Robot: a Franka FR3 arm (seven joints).
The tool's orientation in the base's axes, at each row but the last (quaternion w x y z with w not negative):
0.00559 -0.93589 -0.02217 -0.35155
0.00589 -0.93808 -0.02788 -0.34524
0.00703 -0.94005 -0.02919 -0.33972
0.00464 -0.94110 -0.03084 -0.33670
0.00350 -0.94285 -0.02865 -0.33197
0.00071 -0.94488 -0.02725 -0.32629
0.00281 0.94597 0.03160 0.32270
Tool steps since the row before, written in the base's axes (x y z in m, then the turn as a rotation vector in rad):
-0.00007 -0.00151 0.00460 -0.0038 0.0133 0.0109
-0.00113 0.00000 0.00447 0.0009 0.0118 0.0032
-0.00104 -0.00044 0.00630 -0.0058 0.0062 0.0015
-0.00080 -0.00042 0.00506 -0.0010 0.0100 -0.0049
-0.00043 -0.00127 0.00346 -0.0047 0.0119 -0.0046
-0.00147 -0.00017 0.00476 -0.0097 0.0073 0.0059
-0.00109 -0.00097 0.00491 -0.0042 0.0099 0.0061
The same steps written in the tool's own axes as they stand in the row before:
0.00292 0.00153 -0.00355 0.0048 -0.0134 -0.0104
0.00204 -0.00003 -0.00414 0.0033 -0.0117 -0.0015
0.00321 0.00042 -0.00552 -0.0032 -0.0065 -0.0047
0.00257 0.00043 -0.00443 -0.0033 -0.0101 0.0035
0.00177 0.00129 -0.00300 -0.0059 -0.0122 0.0009
0.00177 0.00017 -0.00466 -0.0036 -0.0077 -0.0105
0.00208 0.00103 -0.00457 0.0010 -0.0100 -0.0072

